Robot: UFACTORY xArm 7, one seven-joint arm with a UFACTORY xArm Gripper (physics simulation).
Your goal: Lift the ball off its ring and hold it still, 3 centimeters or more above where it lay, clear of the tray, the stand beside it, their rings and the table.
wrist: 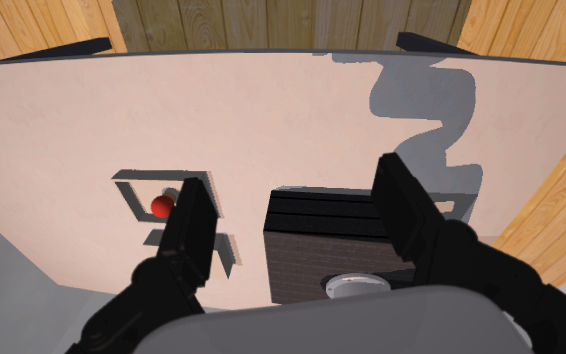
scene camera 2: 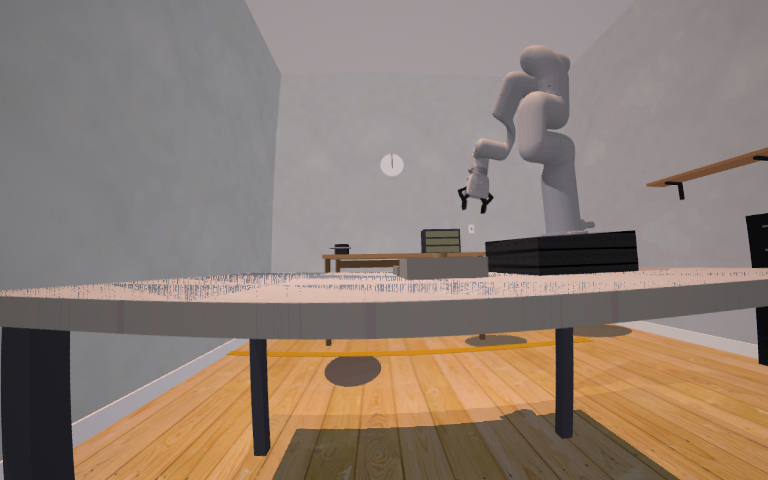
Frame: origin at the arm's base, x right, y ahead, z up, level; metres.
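Where they show: gripper, fingertip midpoint: (wrist: 292,185) (scene camera 2: 473,211); arm's base, origin of the base link: (wrist: 357,288) (scene camera 2: 563,235).
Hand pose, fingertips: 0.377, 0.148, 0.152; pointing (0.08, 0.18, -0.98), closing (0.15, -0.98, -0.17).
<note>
Each offset is from my fingertips to the top centre of the thing, as dx, dy, dz. "spot": to the spot under its first point.
The red ball {-0.275, +0.263, -0.200} (wrist: 162,206) sits inside a grey, square-walled tray (wrist: 150,174) (scene camera 2: 444,268) at the left of the wrist view, near one gripper finger. In the scene view, a sliver of the ball (scene camera 2: 423,257) shows above the tray's wall. A small pale round piece shows beside the ball; its ring cannot be made out clearly. My gripper (scene camera 2: 474,210) (wrist: 292,185) is wide open and empty, high above the table, and the ball is not between its fingers. I cannot tell which piece is the stand.
A second grey-walled piece {spot: -0.400, +0.324, -0.232} (wrist: 155,237) lies beside the tray, partly hidden by a finger. The black robot base block (scene camera 2: 589,253) (wrist: 325,260) stands right of the tray on the pale table (scene camera 2: 339,319) (wrist: 275,120). A brown table with drawers (scene camera 2: 440,241) stands behind.
</note>
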